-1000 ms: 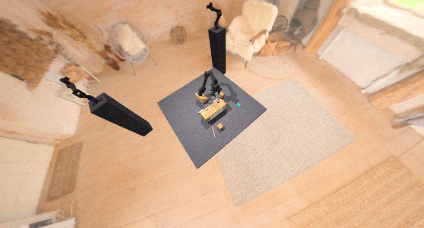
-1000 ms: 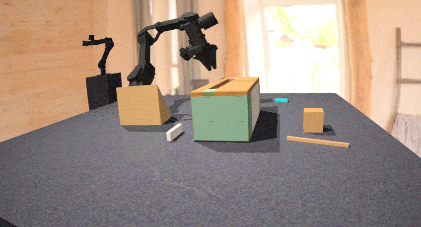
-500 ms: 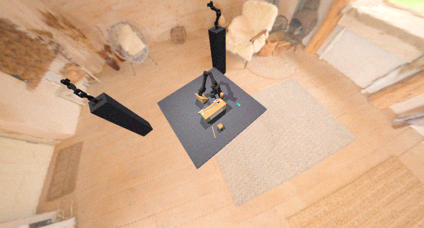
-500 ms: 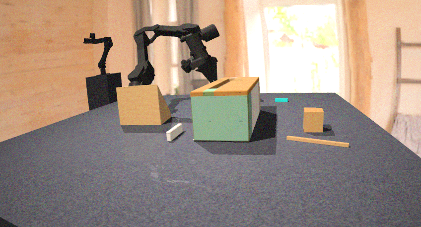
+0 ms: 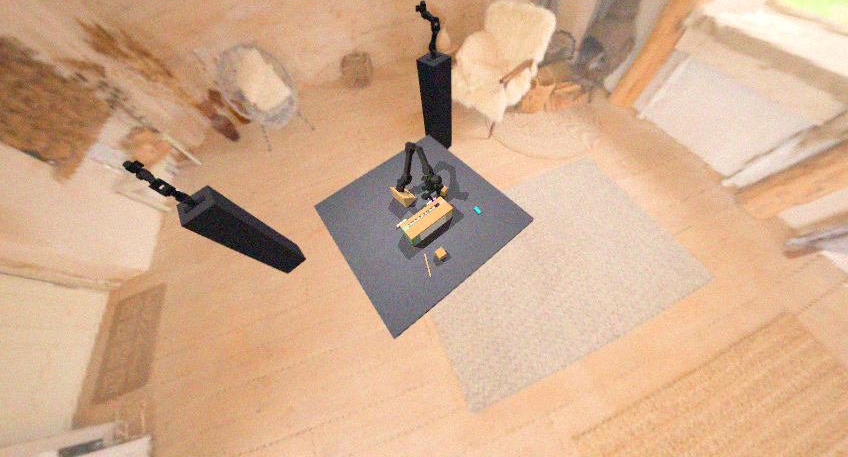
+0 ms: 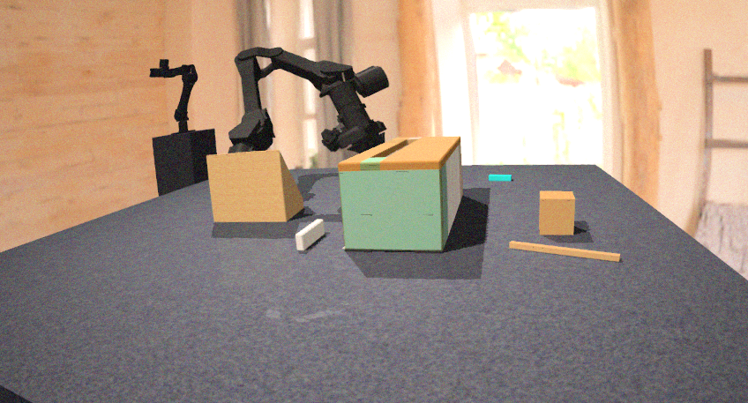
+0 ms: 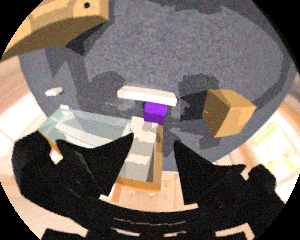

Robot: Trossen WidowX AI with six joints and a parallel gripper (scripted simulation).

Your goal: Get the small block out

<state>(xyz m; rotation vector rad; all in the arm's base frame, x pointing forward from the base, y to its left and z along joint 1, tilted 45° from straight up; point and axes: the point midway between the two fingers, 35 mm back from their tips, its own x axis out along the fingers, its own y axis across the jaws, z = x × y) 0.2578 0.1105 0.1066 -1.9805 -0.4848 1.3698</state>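
The purple block lies 2 cm behind my gripper tip and 5 cm below it. From my gripper tip the other things lie so: teal piece: 28 cm ahead, 18 cm to the left, 6 cm below; thin wooden stick: 32 cm ahead, 40 cm to the right, 6 cm below.
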